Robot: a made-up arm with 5 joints.
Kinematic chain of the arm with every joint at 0, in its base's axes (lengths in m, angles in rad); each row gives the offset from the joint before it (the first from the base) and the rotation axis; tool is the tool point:
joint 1: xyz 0 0 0.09 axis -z
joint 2: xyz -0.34 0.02 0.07 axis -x
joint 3: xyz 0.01 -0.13 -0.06 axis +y
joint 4: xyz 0.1 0 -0.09 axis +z
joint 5: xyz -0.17 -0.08 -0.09 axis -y
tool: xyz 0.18 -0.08 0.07
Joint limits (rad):
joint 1: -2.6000..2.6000
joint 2: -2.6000..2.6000
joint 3: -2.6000..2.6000
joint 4: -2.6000..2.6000
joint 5: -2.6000..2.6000
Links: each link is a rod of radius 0.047 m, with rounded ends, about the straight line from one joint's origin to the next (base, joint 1, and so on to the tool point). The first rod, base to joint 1, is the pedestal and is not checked.
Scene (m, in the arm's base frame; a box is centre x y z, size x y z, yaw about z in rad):
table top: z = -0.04
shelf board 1: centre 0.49 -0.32 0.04 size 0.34 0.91 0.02 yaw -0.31
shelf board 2: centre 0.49 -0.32 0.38 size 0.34 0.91 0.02 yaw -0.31
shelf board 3: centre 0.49 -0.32 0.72 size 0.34 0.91 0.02 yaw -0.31
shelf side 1: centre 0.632 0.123 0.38 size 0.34 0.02 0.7 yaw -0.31
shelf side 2: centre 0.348 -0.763 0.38 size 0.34 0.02 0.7 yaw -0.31
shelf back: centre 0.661 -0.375 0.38 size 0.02 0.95 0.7 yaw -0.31
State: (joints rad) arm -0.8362 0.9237 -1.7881 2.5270 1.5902
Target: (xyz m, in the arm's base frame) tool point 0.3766 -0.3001 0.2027
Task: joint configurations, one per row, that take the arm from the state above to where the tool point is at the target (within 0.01 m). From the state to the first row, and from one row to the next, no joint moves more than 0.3 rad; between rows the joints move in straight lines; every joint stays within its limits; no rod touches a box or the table.
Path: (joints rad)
1: -0.8573 0.6409 -1.5840 2.4331 1.5711
2: -0.8784 0.3581 -1.3799 2.3391 1.5521
3: -0.8995 0.0753 -1.1759 2.2452 1.5330
4: -0.9206 -0.2075 -0.9718 2.1513 1.5140
5: -0.9417 -0.4902 -0.7677 2.0573 1.4949
6: -1.1281 -0.4267 -1.0032 1.8701 1.7344
7: -1.3145 -0.3631 -1.2386 1.6829 1.9739

